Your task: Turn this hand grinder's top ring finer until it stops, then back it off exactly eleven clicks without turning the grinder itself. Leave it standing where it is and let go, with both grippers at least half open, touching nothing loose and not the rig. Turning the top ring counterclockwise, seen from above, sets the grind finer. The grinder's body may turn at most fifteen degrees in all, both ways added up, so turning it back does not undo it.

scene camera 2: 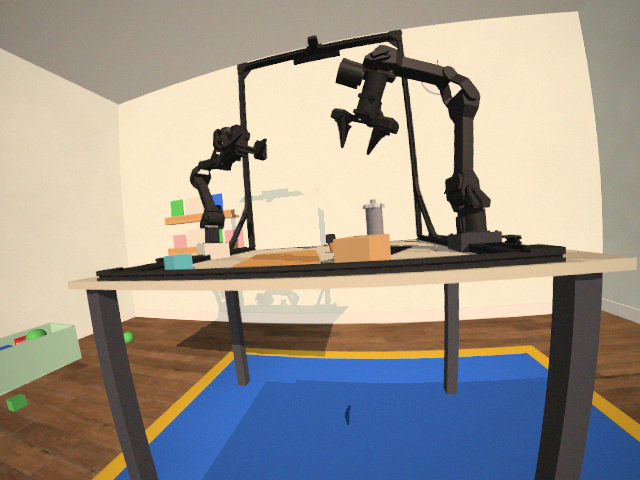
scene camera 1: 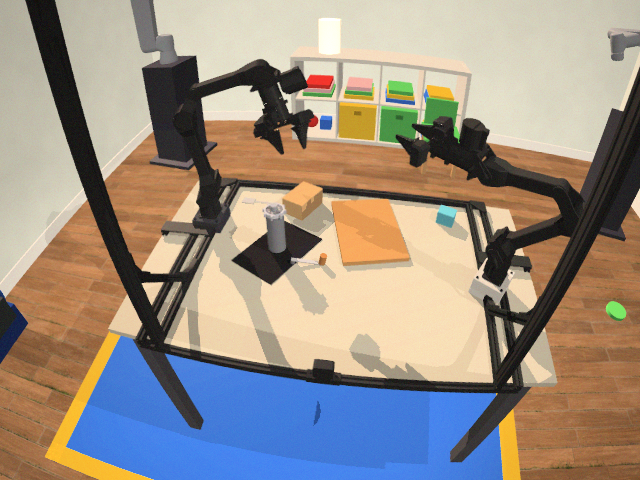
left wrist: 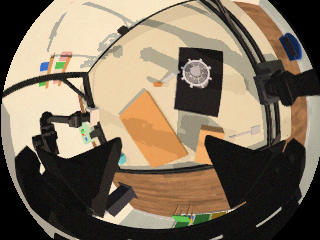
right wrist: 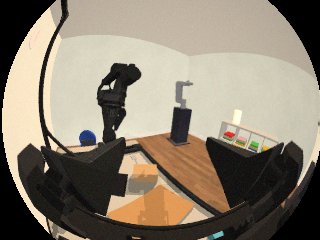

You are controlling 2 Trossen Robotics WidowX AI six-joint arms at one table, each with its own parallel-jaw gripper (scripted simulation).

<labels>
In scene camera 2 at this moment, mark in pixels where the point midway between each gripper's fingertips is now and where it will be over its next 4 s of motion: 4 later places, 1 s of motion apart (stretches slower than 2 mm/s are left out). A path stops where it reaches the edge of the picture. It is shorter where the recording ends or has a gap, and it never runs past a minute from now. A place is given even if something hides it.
My left gripper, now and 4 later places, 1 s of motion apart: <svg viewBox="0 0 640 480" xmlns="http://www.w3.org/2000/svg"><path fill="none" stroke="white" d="M354 151L358 166L370 186L372 200L373 214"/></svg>
My right gripper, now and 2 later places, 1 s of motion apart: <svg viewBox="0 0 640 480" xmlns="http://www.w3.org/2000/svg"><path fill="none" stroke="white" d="M254 135L224 128L212 132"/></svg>
</labels>
